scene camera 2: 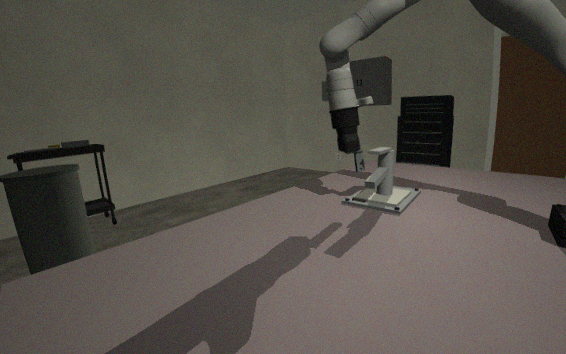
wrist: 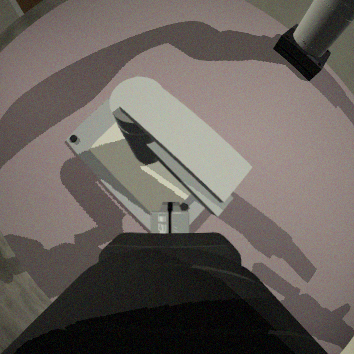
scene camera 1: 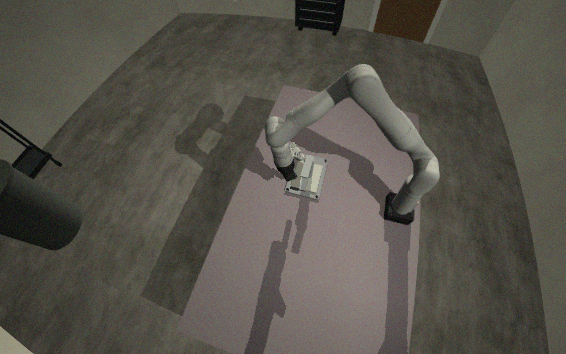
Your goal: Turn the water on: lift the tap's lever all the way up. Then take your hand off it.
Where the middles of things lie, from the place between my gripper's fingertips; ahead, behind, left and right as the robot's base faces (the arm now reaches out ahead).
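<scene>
Tap lever (wrist: pixel 139 104): my hand 40 mm to the left of it, 50 mm beyond it, 50 mm lower than it.
</scene>
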